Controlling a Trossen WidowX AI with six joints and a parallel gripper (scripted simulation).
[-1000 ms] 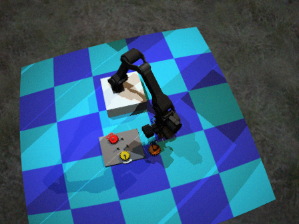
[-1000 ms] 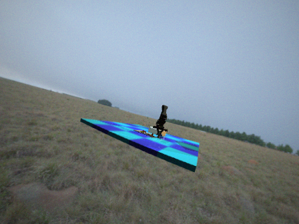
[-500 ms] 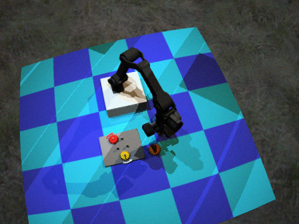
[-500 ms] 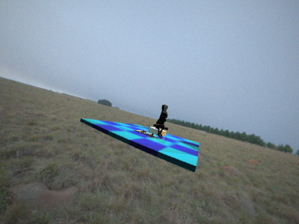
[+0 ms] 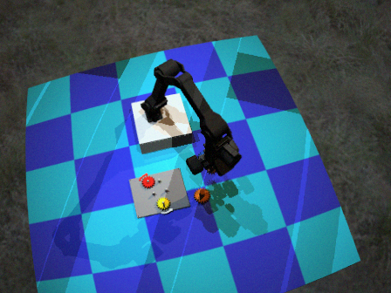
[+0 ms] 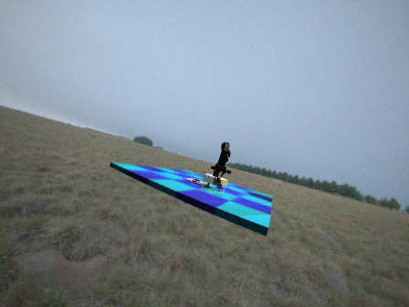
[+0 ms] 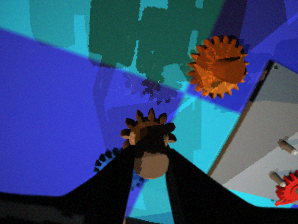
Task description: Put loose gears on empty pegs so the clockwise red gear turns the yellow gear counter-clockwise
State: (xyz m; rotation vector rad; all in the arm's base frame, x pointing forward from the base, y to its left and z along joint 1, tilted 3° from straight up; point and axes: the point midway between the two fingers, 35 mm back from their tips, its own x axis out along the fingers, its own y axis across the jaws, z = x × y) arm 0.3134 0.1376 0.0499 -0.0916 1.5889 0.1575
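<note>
Right now my gripper tip is 24 cm to the left of the red gear, 8 cm above it and 6 cm past it. Also, from my gripper tip: orange gear: 8 cm below, 6 cm to the right, 6 cm ahead; then dark blue gear: 9 cm behind, 8 cm below, 1 cm to the left; then white arrow: 21 cm to the right, 8 cm below, 8 cm ahead.
</note>
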